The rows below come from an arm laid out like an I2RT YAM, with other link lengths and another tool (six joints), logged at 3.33 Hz.
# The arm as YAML. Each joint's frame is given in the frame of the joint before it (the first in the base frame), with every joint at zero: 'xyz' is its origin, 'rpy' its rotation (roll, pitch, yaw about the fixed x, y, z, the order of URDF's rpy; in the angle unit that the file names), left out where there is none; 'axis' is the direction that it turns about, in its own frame. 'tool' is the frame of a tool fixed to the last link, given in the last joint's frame.
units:
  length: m
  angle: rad
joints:
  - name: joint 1
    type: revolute
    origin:
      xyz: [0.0, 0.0, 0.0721]
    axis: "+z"
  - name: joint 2
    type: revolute
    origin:
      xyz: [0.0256, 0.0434, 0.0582]
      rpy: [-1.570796, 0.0, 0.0]
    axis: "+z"
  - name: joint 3
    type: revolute
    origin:
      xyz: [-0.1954, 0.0, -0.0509]
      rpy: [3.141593, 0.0, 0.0]
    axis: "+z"
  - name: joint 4
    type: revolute
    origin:
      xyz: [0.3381, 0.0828, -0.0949]
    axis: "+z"
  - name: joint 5
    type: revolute
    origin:
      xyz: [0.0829, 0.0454, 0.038]
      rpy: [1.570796, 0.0, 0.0]
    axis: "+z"
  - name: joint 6
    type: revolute
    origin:
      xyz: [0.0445, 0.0, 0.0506]
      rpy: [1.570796, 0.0, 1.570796]
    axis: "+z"
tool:
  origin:
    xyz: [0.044, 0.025, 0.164]
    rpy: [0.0, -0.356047, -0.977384]
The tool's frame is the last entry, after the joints.
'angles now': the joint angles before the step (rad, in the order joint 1, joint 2, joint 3, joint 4, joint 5, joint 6). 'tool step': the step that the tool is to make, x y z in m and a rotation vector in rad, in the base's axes. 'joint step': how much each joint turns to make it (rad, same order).
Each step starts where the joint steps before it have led.
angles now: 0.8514 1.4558 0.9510 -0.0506 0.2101 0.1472
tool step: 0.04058 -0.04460 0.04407 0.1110 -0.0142 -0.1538
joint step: -0.1118 -0.0950 0.0046 -0.0275 0.0031 0.0813
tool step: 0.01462 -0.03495 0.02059 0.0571 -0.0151 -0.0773
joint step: -0.0708 -0.0998 -0.0489 -0.0094 -0.0092 0.0338
